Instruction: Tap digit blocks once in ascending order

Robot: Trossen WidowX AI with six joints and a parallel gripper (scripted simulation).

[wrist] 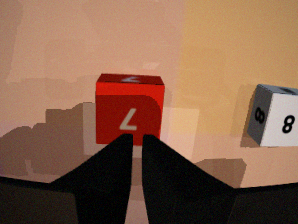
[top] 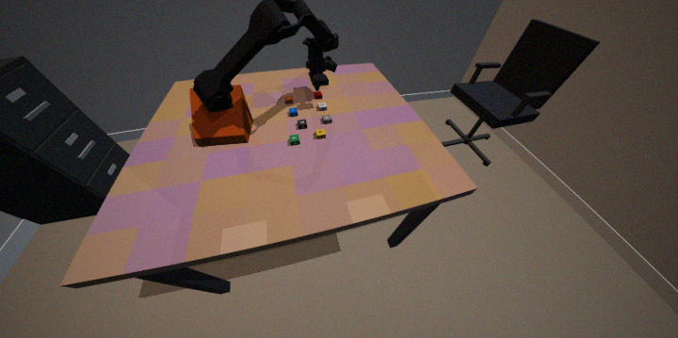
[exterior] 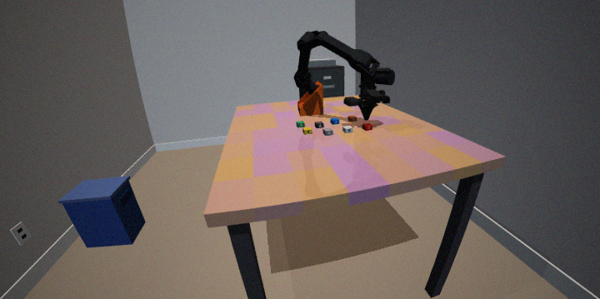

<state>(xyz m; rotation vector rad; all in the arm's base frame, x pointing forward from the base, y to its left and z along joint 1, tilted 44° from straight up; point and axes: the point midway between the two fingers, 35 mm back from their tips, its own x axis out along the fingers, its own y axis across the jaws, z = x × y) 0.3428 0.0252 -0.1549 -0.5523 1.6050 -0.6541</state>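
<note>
Now: gripper tip 30 mm above the red block. From my gripper tip the other things lie so: blue block: 120 mm behind, 100 mm to the right, 30 mm below; white block: 90 mm to the right, 30 mm below; orange block: 130 mm behind, 30 mm below.
</note>
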